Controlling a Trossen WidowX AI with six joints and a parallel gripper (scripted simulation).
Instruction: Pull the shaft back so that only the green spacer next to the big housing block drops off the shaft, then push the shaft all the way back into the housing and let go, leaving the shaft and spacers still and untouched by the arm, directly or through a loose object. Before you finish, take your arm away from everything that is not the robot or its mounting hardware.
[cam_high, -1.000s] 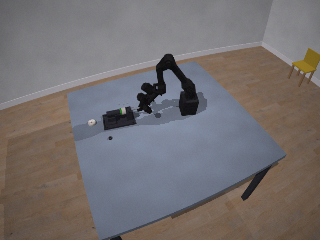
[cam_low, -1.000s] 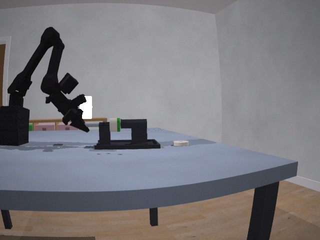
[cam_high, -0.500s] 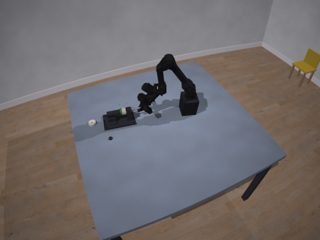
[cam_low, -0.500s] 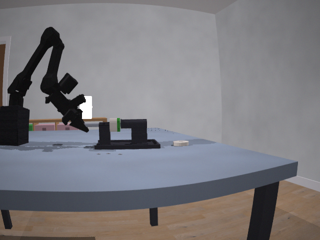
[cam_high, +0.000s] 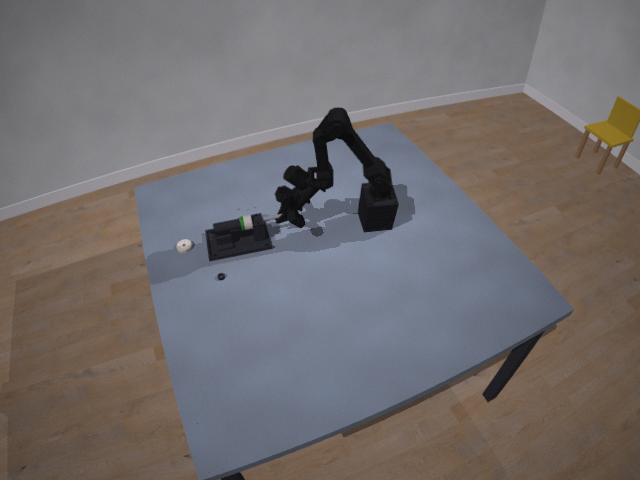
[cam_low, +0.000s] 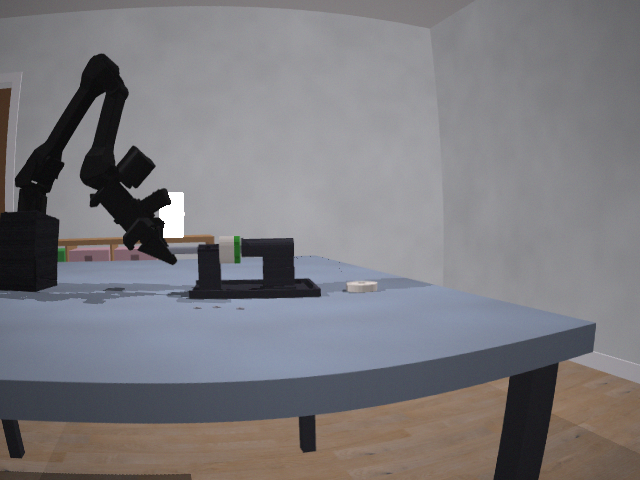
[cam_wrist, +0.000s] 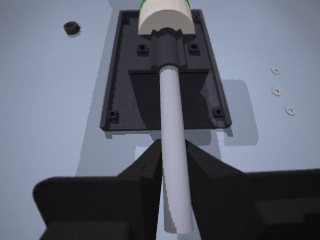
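The grey shaft is 7 cm ahead of my hand. Also, from my hand: green spacer (15 cm ahead); white spacer (13 cm ahead); black ring (25 cm ahead, 16 cm to the left, 8 cm below).
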